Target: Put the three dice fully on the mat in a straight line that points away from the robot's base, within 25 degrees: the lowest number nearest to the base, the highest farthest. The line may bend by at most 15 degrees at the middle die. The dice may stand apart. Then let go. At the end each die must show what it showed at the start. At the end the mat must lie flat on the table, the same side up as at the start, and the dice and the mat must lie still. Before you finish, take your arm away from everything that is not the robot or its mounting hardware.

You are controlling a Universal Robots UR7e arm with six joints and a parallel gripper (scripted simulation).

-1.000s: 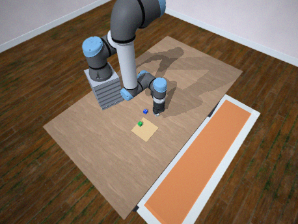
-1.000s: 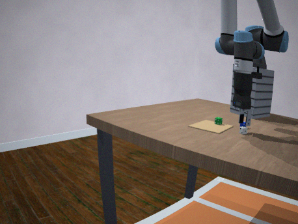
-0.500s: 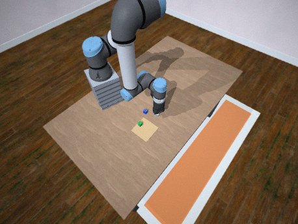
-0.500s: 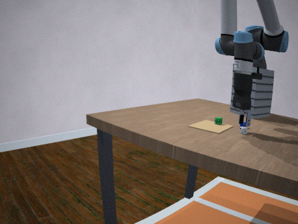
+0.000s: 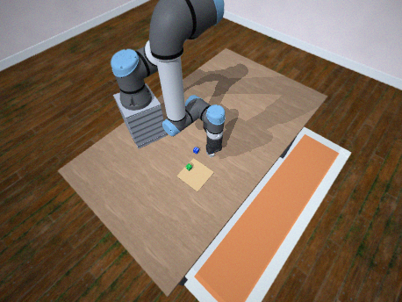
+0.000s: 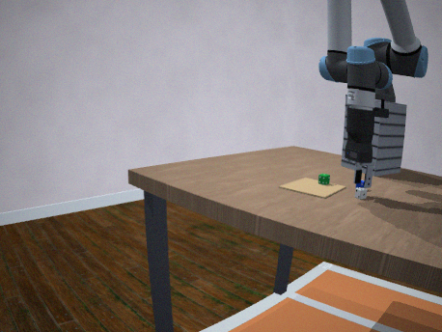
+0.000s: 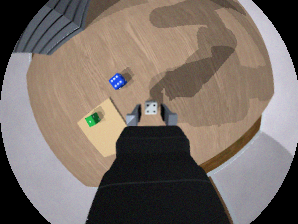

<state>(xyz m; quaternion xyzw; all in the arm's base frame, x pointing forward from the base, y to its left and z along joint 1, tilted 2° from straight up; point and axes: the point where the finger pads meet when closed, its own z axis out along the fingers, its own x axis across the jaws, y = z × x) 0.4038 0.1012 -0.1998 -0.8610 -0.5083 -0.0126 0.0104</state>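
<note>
Now: the white die 4 cm below my hand. From my hand the other things lie so: tan mat (14 cm to the right, 5 cm below); green die (4 cm behind, 14 cm to the right, 3 cm below); blue die (8 cm behind, 3 cm to the right, 4 cm below).
</note>
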